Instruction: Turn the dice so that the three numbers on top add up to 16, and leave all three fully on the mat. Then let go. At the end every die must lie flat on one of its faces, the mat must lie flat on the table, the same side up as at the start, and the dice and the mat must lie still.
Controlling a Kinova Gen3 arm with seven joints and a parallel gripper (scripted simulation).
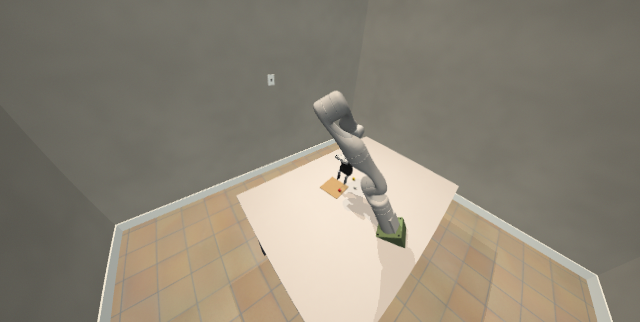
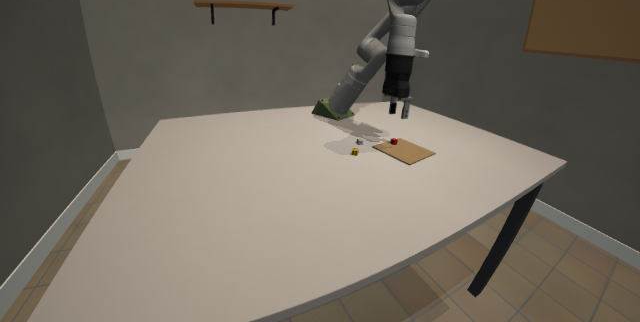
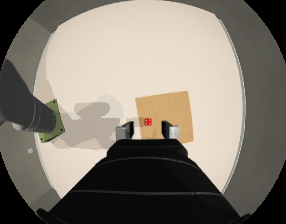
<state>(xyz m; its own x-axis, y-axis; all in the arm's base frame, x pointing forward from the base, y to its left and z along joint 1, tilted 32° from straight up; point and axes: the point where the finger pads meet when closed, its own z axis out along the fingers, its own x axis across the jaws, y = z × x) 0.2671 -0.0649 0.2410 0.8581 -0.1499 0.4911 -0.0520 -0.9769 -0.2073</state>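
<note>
The white die lies 110 mm below my hand, 100 mm to the right of it and 50 mm behind it. Round my hand: tan mat 110 mm below, 50 mm ahead; red die 100 mm below; yellow die 160 mm to the right, 110 mm below.
</note>
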